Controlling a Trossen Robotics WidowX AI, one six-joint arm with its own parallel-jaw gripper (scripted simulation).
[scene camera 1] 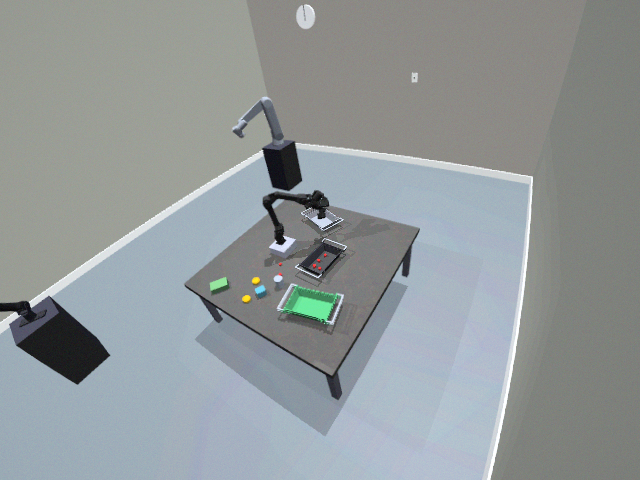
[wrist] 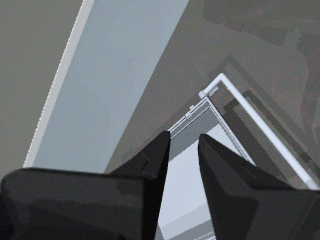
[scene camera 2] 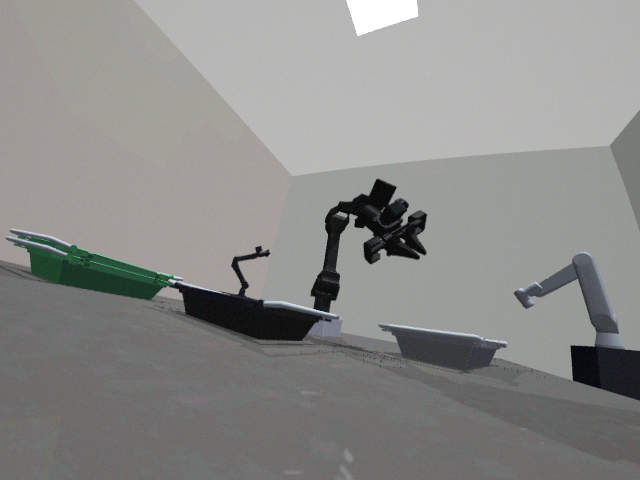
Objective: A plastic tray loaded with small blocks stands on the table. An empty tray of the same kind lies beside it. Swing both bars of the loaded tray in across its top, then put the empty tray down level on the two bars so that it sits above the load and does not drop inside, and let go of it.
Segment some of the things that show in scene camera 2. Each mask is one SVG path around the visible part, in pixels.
My gripper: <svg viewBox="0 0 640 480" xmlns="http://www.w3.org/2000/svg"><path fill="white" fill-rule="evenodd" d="M427 214L419 210L409 216L407 223L401 226L400 223L403 221L401 216L407 212L409 207L407 201L402 198L396 199L394 203L385 207L382 212L375 214L369 225L374 237L364 243L364 257L366 261L370 264L378 261L380 254L377 251L381 249L387 251L386 255L388 257L400 256L419 259L420 256L415 251L425 256L427 251L416 235L424 231Z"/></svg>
A grey tray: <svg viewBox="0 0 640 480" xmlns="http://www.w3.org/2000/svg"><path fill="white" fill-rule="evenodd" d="M378 324L379 327L384 328L382 331L392 332L392 335L396 336L402 356L464 370L490 365L495 351L500 349L500 347L507 348L506 345L508 344L505 341L492 341L473 334L433 331L386 323Z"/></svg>
